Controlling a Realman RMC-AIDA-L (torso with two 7-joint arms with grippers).
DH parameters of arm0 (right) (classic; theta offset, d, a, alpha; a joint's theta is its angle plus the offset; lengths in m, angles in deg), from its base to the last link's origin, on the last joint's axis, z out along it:
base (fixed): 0 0 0 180
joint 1: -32.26 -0.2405 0 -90
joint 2: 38.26 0 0 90
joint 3: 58.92 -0.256 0 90
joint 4: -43.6 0 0 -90
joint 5: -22.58 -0.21 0 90
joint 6: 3.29 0 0 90
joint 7: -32.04 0.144 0 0
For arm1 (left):
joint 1: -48.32 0.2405 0 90
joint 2: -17.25 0 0 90
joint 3: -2.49 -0.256 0 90
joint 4: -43.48 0 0 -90
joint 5: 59.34 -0.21 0 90
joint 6: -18.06 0 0 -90
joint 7: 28.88 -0.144 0 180
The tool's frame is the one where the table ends.
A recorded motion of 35 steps. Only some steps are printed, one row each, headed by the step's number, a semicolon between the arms.
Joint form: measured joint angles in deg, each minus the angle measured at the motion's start. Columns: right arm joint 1, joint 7, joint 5, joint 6, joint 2, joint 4, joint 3; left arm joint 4, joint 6, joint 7, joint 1, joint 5, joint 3, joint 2.
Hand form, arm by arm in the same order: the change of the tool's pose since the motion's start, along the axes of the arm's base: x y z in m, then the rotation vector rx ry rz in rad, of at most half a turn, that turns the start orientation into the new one. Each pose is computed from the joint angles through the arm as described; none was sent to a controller.
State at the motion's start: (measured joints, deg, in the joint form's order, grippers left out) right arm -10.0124 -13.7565 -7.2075 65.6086 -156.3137 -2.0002 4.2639; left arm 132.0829 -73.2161 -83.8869 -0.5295 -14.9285 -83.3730 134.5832
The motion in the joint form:
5: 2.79 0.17 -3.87 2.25 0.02 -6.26 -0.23; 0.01 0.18 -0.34 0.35 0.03 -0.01 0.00
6: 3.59 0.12 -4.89 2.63 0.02 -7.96 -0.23; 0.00 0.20 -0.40 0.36 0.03 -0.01 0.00
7: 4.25 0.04 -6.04 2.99 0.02 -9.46 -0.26; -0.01 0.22 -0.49 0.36 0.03 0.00 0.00
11: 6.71 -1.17 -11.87 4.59 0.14 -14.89 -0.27; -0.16 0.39 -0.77 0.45 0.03 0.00 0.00
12: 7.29 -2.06 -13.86 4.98 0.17 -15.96 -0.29; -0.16 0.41 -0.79 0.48 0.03 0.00 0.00
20: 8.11 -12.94 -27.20 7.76 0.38 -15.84 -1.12; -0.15 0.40 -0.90 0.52 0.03 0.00 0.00
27: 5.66 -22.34 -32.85 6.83 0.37 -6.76 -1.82; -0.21 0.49 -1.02 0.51 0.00 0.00 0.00
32: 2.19 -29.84 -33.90 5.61 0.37 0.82 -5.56; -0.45 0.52 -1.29 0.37 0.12 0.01 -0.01
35: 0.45 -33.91 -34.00 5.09 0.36 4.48 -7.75; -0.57 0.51 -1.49 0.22 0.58 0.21 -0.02
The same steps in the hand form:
5: -0.0094 -0.0008 0.0131 0.0426 0.0669 0.0186; -0.0017 0.0001 0.0000 0.0005 -0.0010 -0.0008
6: -0.0118 -0.0011 0.0168 0.0559 0.0824 0.0274; -0.0018 0.0001 0.0000 0.0005 -0.0009 -0.0015
7: -0.0148 -0.0012 0.0201 0.0675 0.1004 0.0367; -0.0018 0.0002 0.0000 0.0005 -0.0008 -0.0029
11: -0.0292 -0.0032 0.0318 0.1001 0.1851 0.0887; -0.0026 0.0006 -0.0003 0.0006 -0.0008 -0.0046
12: -0.0334 -0.0042 0.0339 0.1034 0.2122 0.1094; -0.0027 0.0006 -0.0003 0.0008 -0.0010 -0.0045
20: -0.0583 -0.0102 0.0338 0.0590 0.3879 0.2797; -0.0030 0.0006 -0.0003 0.0004 -0.0004 -0.0057
27: -0.0583 -0.0096 0.0137 0.0113 0.4651 0.3427; -0.0030 0.0008 -0.0003 0.0010 -0.0003 -0.0074
32: -0.0578 -0.0017 0.0045 0.0124 0.4917 0.3908; -0.0027 0.0011 -0.0008 -0.0023 0.0003 -0.0108
35: -0.0579 0.0017 0.0000 0.0132 0.5003 0.4206; -0.0015 0.0010 -0.0006 -0.0073 -0.0061 -0.0137

